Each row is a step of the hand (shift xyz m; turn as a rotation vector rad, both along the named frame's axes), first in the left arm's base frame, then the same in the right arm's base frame.
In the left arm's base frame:
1: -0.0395 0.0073 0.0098 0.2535 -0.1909 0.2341
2: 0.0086 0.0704 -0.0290 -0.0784 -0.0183 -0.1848
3: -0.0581 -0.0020 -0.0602 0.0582 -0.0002 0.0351
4: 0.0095 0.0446 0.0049 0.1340 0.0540 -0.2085
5: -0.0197 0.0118 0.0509 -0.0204 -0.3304 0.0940
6: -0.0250 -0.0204 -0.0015 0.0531 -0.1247 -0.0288
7: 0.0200 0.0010 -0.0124 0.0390 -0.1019 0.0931
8: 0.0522 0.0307 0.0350 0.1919 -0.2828 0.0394
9: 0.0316 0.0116 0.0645 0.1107 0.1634 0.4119
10: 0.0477 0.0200 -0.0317 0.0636 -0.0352 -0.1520
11: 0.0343 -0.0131 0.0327 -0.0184 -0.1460 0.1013
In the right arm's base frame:
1: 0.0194 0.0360 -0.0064 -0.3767 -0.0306 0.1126
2: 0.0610 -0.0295 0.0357 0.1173 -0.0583 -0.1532
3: 0.0567 0.0056 -0.0613 -0.0458 -0.0217 0.0453
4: 0.0250 -0.0068 0.0378 0.0788 -0.2398 -0.0249
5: -0.0075 0.0471 0.0290 -0.2748 0.0963 -0.1834
6: -0.0019 0.0193 -0.0258 -0.1008 -0.0514 -0.0800
7: -0.0027 -0.0233 0.0022 -0.1387 0.0365 0.0000
8: -0.0206 -0.0191 0.0641 -0.3155 -0.1036 -0.0900
9: -0.0392 0.0168 0.0589 -0.1424 0.1713 0.3988
10: 0.0073 -0.0580 0.0162 0.0203 -0.1443 -0.0846
11: -0.0423 -0.0043 0.0246 -0.1469 0.0882 -0.0506

